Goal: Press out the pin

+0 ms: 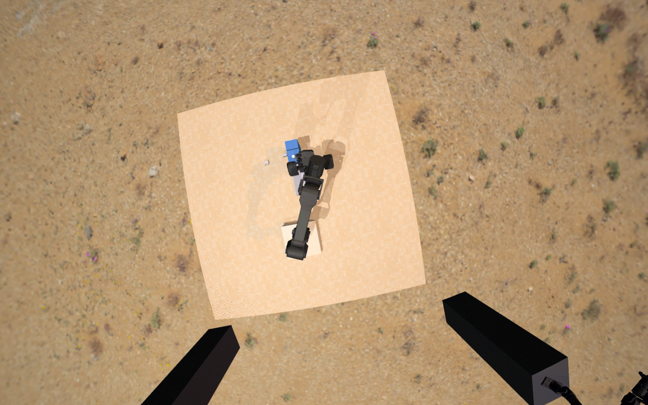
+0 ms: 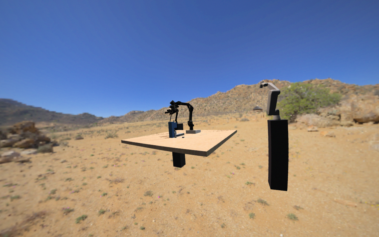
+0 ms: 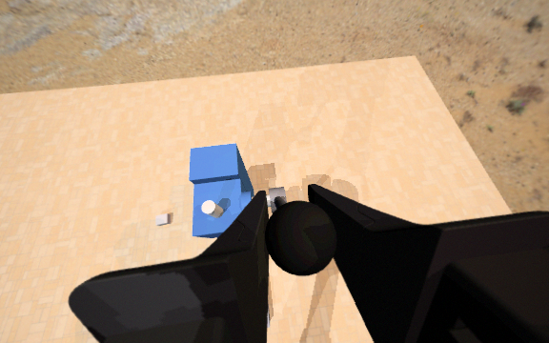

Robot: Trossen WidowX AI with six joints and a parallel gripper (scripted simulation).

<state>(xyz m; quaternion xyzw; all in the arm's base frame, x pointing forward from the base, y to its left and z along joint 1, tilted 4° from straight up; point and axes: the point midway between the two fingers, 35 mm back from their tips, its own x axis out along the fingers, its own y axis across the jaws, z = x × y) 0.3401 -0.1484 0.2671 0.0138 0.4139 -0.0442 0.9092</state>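
Now: gripper tip 50 mm above the lever and 10 mm to the right of it. The rest, counted from my gripper tip: punch ram (170 mm below, 70 mm to the left, 30 mm ahead).
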